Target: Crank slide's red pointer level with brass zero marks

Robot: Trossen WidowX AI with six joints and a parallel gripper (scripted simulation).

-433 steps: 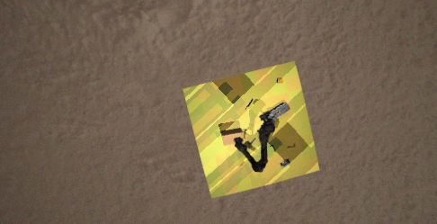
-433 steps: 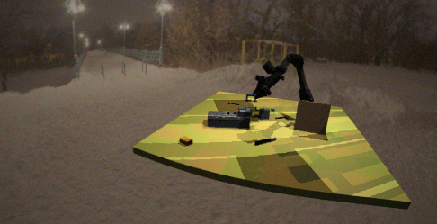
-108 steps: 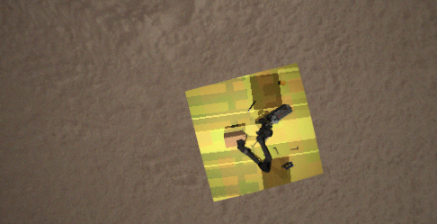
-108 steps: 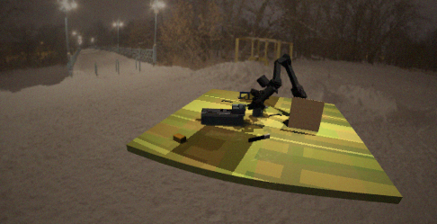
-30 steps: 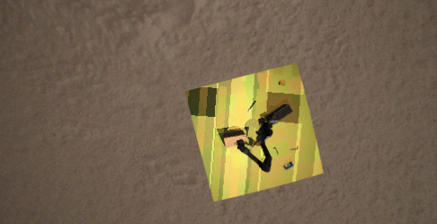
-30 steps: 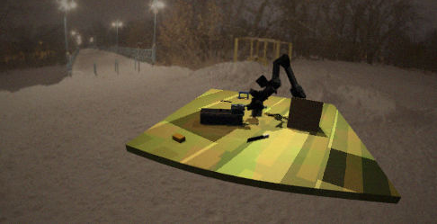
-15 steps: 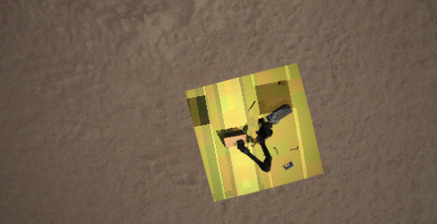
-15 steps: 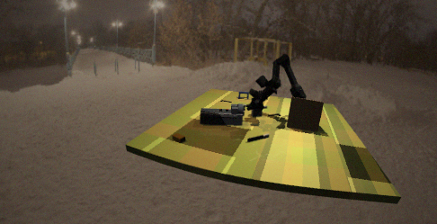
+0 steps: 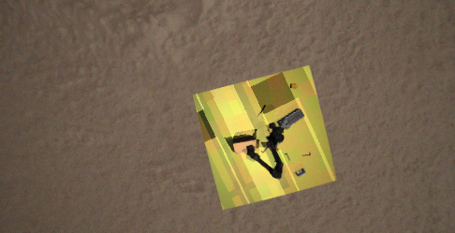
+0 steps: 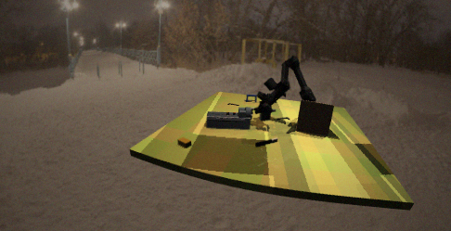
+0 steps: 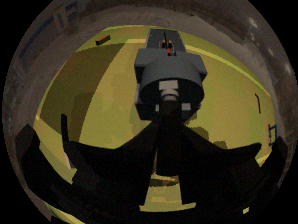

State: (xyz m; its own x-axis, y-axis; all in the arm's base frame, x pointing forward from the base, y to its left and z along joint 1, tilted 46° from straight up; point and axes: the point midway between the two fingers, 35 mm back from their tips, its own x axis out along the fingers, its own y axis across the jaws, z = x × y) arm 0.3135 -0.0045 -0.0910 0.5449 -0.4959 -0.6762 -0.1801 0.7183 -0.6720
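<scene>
Now: gripper tip 2 cm past the crank handle and 3 cm below it. Also, from my gripper tip: black stick: 10 cm behind, 20 cm to the left, 8 cm below; then red pointer: 13 cm ahead, 2 cm to the left, 1 cm below; then grey block: 7 cm behind, 15 cm to the right, 6 cm below.
</scene>
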